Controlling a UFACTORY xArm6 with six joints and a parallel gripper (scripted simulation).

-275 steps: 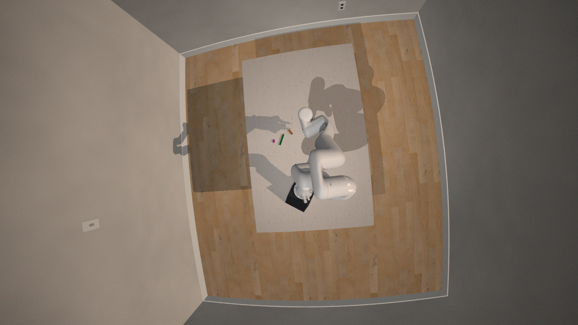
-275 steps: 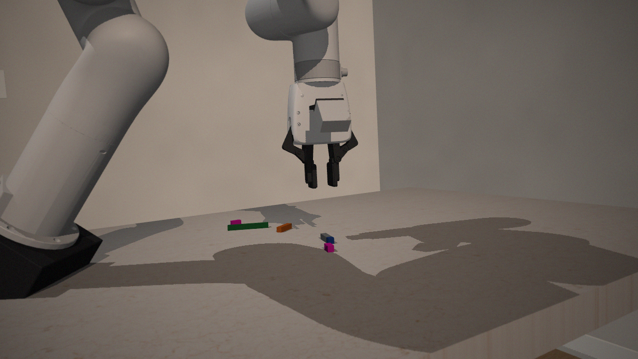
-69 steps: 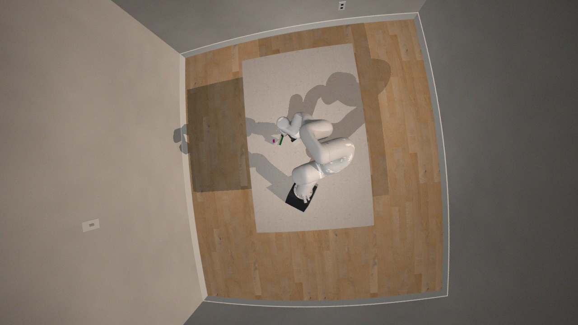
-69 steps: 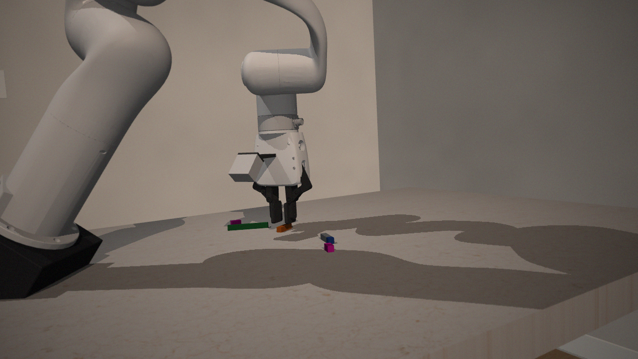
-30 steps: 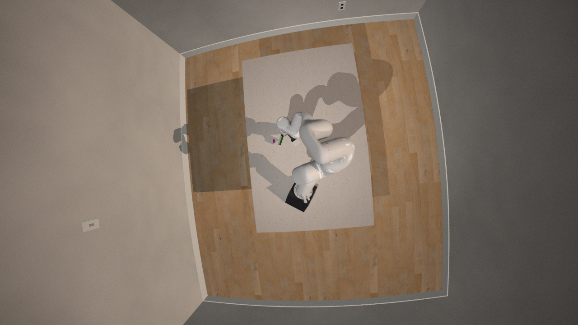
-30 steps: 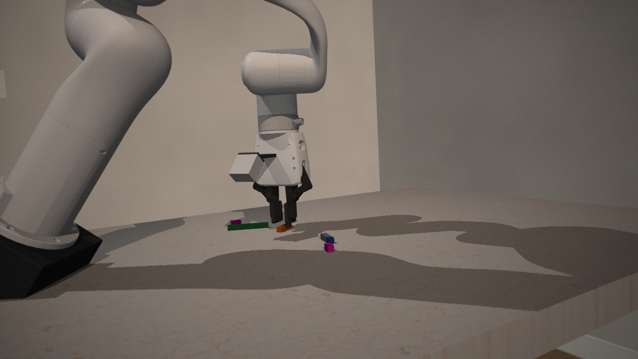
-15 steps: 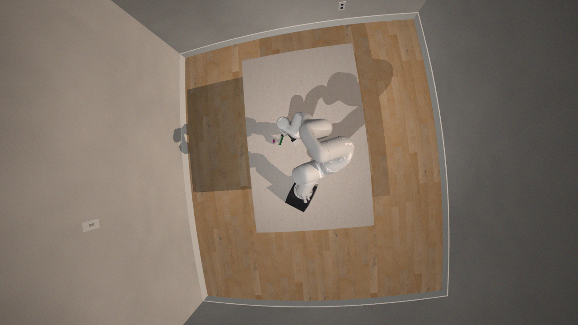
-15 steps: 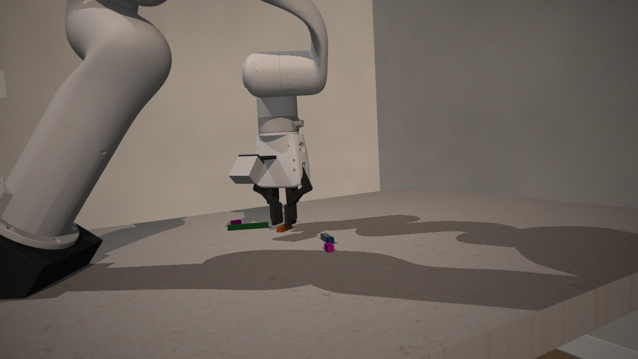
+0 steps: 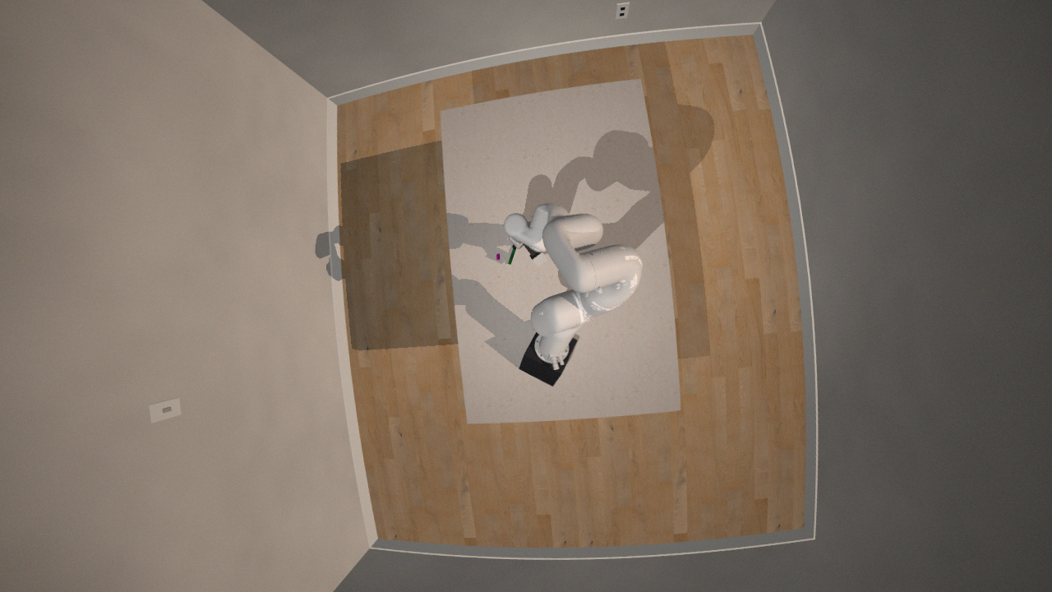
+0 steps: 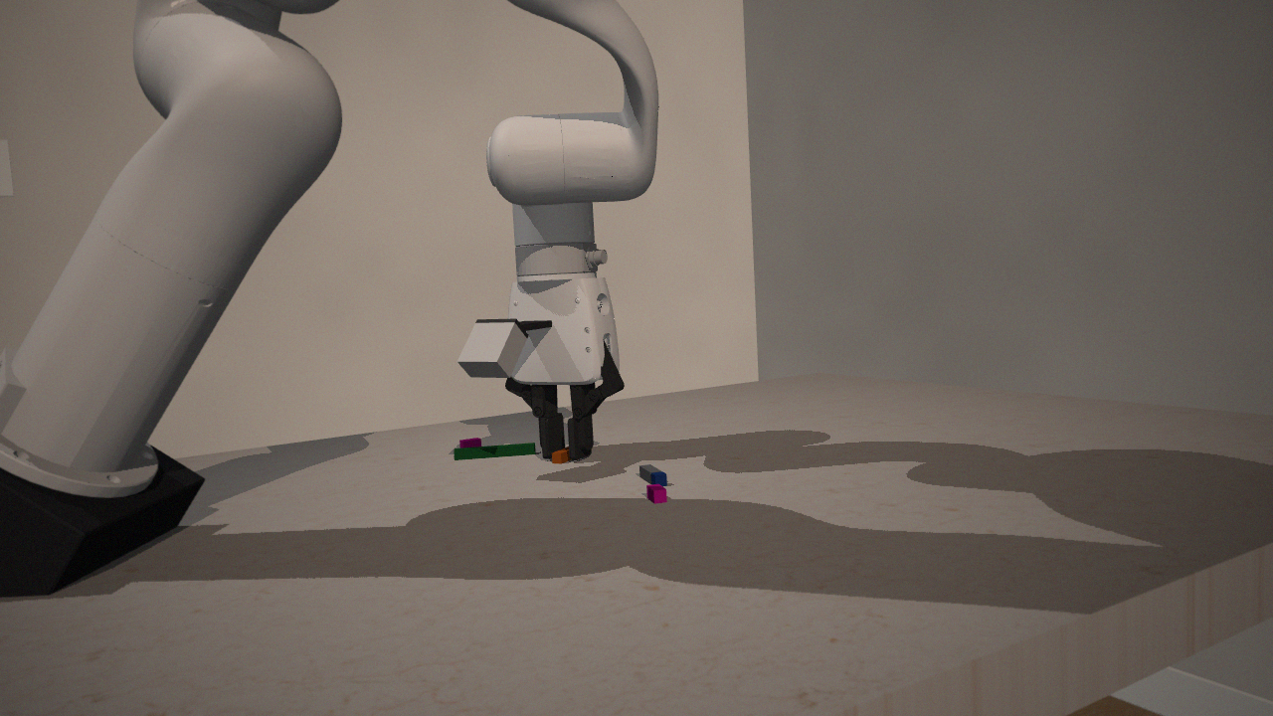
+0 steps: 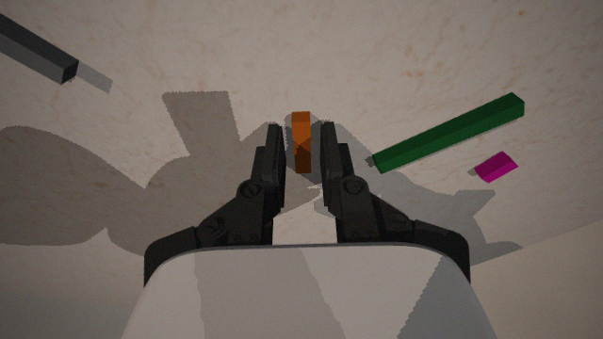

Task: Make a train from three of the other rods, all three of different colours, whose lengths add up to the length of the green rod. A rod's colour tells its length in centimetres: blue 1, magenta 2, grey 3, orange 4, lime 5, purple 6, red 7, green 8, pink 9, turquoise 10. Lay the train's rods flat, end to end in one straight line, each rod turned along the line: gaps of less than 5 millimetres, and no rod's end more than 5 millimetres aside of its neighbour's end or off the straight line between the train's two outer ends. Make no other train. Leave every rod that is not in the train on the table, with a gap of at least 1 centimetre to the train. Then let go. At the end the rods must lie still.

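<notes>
Now: the orange rod 2 cm below my hand. Round my hand: green rod: 3 cm behind, 8 cm to the left, 2 cm below; then grey rod: 2 cm behind, 13 cm to the right, 2 cm below; then blue rod: 3 cm behind, 15 cm to the right, 2 cm below.
</notes>
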